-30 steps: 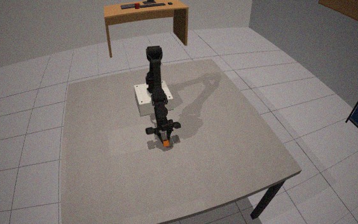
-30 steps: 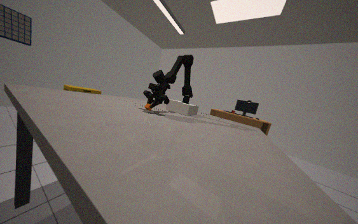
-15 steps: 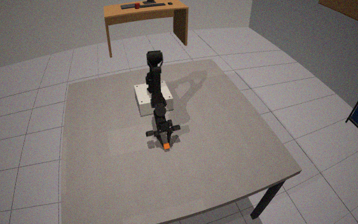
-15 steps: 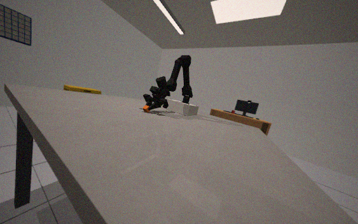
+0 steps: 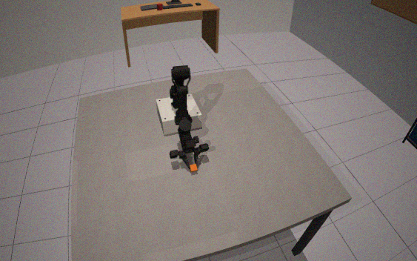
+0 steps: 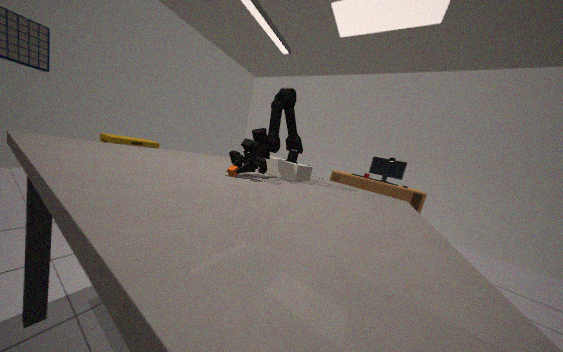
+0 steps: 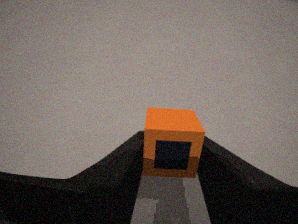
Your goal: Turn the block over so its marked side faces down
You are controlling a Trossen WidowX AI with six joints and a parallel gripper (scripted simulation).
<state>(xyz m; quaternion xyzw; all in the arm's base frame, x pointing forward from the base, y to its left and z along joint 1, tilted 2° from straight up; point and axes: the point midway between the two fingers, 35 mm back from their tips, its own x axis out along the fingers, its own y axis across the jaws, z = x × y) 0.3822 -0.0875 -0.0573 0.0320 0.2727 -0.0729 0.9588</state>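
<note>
The block lies 10 mm behind my gripper tip.
</note>
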